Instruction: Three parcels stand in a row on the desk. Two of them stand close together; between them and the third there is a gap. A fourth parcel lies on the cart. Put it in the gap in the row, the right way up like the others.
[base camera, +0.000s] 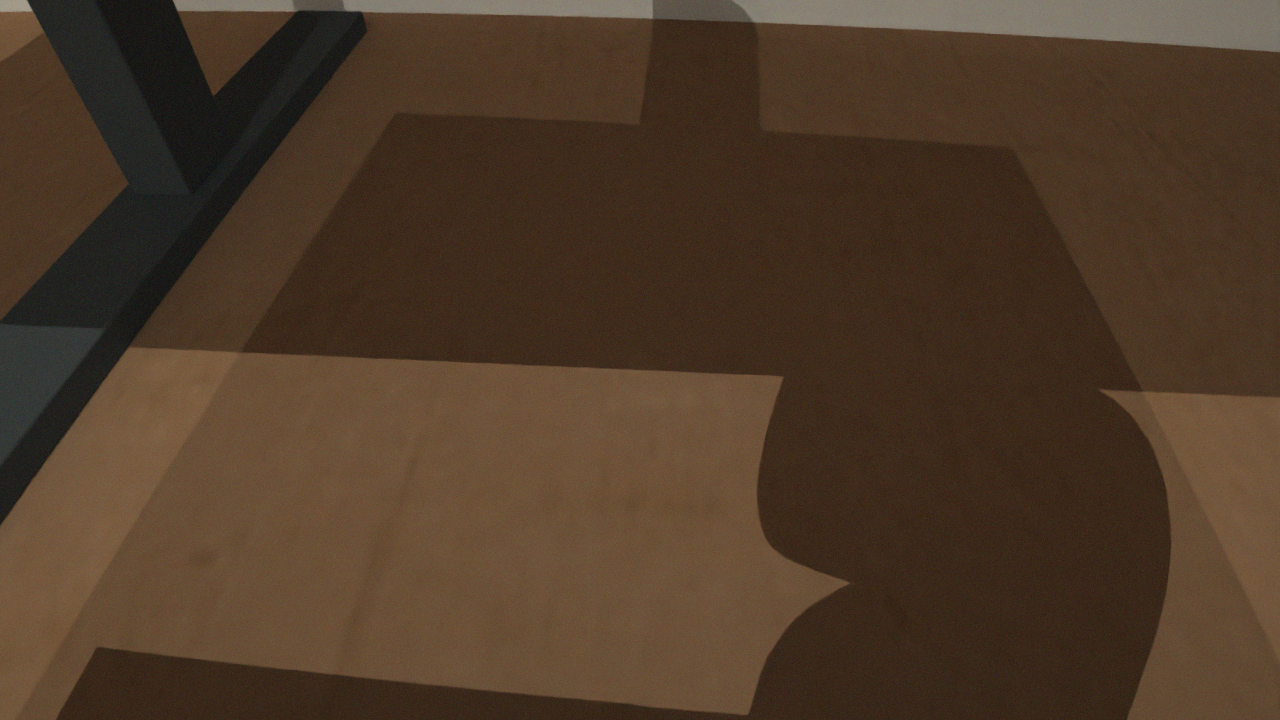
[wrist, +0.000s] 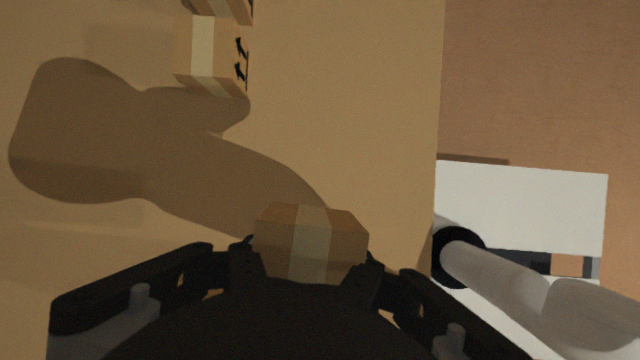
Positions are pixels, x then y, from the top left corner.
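Labels:
I see my gripper in the wrist view (308, 247), and a brown cardboard parcel is visible to me in the wrist view (307, 244). In the base camera view my gripper is out of frame. The brown cardboard parcel is out of frame in the base camera view too.

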